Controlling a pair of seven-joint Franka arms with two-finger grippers.
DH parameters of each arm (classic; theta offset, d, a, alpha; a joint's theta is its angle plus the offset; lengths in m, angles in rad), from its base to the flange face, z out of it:
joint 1: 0 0.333 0 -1.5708
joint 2: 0 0 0 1.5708
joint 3: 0 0.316 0.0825 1.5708
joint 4: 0 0 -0.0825 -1.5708
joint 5: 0 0.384 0 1.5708
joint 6: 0 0 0.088 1.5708
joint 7: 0 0.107 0 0
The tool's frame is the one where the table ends.
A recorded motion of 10 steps. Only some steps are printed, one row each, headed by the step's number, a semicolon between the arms.
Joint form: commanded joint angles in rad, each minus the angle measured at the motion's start. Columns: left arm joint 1, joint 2, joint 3, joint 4, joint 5, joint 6, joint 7; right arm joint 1, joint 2, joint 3, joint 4, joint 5, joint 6, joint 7.
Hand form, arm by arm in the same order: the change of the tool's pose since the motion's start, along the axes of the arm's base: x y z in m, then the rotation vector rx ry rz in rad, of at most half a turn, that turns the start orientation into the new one. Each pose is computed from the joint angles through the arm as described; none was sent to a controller.
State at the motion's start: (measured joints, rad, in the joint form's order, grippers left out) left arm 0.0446 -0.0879 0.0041 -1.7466 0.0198 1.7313 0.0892; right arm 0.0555 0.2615 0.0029 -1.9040 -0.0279 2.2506 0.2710
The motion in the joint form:
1: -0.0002 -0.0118 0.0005 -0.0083 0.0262 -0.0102 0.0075; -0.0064 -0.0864 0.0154 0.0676 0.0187 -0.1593 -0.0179
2: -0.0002 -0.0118 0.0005 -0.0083 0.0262 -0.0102 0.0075; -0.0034 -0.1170 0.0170 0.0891 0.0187 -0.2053 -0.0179
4: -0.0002 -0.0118 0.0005 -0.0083 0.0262 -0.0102 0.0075; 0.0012 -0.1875 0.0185 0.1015 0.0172 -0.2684 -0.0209
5: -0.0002 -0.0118 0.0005 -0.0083 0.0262 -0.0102 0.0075; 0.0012 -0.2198 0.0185 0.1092 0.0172 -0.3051 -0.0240
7: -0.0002 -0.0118 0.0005 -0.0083 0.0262 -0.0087 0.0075; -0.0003 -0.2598 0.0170 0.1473 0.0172 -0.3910 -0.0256
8: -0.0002 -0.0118 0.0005 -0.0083 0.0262 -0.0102 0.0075; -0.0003 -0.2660 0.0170 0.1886 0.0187 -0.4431 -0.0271
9: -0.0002 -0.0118 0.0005 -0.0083 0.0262 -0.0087 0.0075; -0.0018 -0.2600 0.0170 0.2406 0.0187 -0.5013 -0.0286
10: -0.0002 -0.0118 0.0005 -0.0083 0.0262 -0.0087 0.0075; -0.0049 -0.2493 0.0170 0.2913 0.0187 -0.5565 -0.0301
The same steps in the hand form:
1: -0.0048 0.0024 0.0014 0.0262 0.0082 -0.0091; -0.0078 0.0050 0.0700 0.0153 0.0065 0.0149
2: -0.0048 0.0024 0.0014 0.0262 0.0082 -0.0091; -0.0123 0.0075 0.0946 0.0152 0.0004 0.0192
4: -0.0048 0.0024 0.0014 0.0262 0.0082 -0.0091; -0.0277 0.0100 0.1370 0.0133 -0.0195 0.0285
5: -0.0048 0.0024 0.0014 0.0262 0.0082 -0.0091; -0.0363 0.0094 0.1563 0.0124 -0.0228 0.0312
7: -0.0046 0.0024 0.0016 0.0263 0.0067 -0.0092; -0.0490 0.0068 0.1897 0.0107 -0.0151 0.0289
8: -0.0048 0.0024 0.0014 0.0262 0.0082 -0.0091; -0.0523 0.0066 0.2084 0.0115 -0.0104 0.0296
9: -0.0046 0.0024 0.0016 0.0263 0.0067 -0.0092; -0.0532 0.0056 0.2247 0.0107 0.0018 0.0290
10: -0.0046 0.0024 0.0016 0.0263 0.0067 -0.0092; -0.0534 0.0037 0.2379 0.0099 0.0170 0.0268

